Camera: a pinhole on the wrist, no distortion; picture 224 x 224 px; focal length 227.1 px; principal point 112.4 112.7 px. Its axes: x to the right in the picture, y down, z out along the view. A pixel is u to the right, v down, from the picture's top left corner.
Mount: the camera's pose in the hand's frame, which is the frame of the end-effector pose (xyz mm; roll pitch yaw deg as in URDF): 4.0 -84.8 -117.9 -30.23 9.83 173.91
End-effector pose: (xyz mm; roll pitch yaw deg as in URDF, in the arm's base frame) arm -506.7 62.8 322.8 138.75 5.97 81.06
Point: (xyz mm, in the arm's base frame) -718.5 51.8 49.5
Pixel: 80.8 212.6
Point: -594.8 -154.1 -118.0
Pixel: 146.9 118.5
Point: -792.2 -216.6 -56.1
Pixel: 207.3 203.6
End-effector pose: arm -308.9 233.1 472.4 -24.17 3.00 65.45
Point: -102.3 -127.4 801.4
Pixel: 200.4 200.7
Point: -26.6 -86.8 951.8
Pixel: 144.5 193.5
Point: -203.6 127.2 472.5
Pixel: outside the picture
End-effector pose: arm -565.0 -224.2 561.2 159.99 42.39 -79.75
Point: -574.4 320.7 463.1
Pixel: 204.8 65.3
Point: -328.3 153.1 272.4
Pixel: 88.3 150.8
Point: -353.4 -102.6 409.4
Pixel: 30.8 172.3
